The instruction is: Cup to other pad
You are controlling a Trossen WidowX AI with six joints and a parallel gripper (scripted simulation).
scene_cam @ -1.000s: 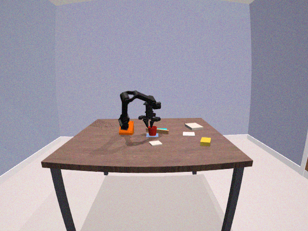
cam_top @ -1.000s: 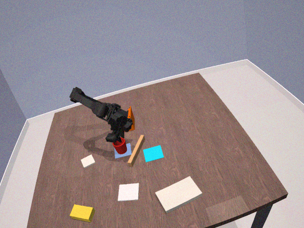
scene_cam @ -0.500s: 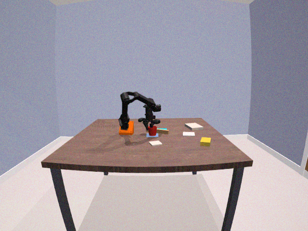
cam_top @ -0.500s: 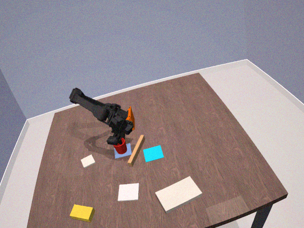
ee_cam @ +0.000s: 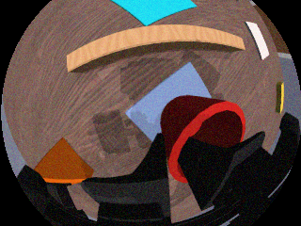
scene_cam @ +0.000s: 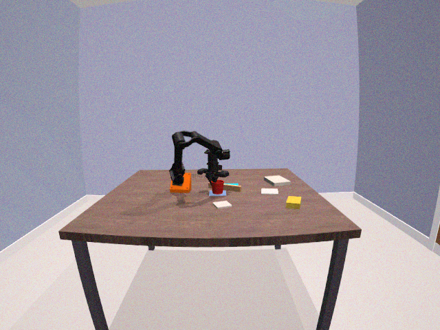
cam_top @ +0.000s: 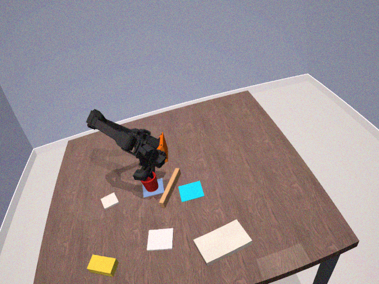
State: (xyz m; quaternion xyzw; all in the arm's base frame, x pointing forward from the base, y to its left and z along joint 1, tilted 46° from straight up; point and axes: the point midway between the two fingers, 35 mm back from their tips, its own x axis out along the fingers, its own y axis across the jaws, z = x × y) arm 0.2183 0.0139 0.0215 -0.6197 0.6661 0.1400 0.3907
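The blue pad lies 30 mm ahead of my gripper tip, 10 mm to the right of it and 50 mm below it. The rest, counted from my gripper tip: wooden bar: 60 mm ahead, 80 mm to the left, 30 mm below; then red cup: 30 mm ahead, 10 mm to the right; then cyan pad: 80 mm ahead, 170 mm to the left, 50 mm below.
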